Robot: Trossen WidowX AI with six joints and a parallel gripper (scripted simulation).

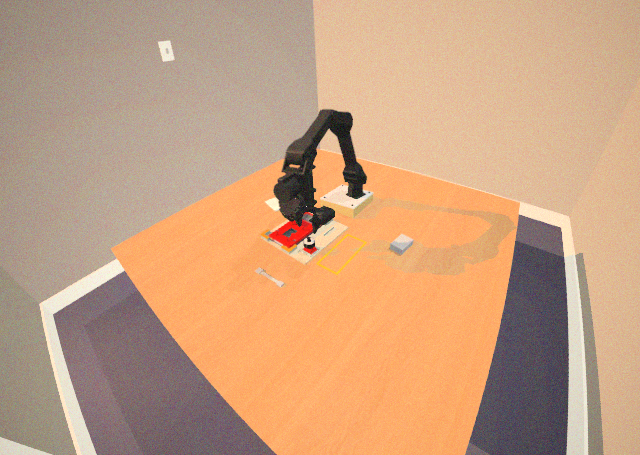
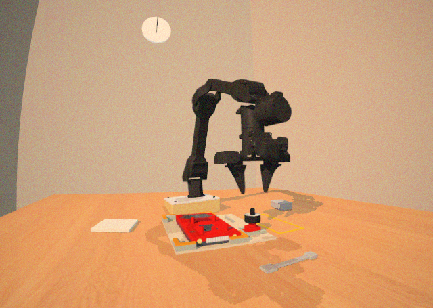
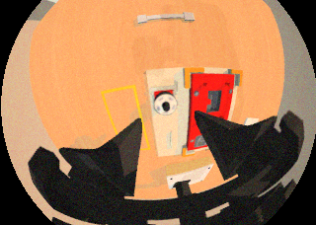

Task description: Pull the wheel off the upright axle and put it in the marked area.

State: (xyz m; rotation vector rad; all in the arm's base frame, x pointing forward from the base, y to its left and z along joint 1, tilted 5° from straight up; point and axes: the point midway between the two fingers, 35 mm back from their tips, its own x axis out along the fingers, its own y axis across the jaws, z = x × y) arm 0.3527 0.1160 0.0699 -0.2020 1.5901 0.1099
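Right now the black wheel is 6 cm below my gripper tip and 1 cm behind it. From my gripper tip the other things lie so: grey block (25 cm behind, 20 cm to the left, 9 cm below); then white flat pad (35 cm to the right, 10 cm below, 10 cm behind); then grey dog-bone bar (17 cm ahead, 10 cm below, 1 cm to the left).
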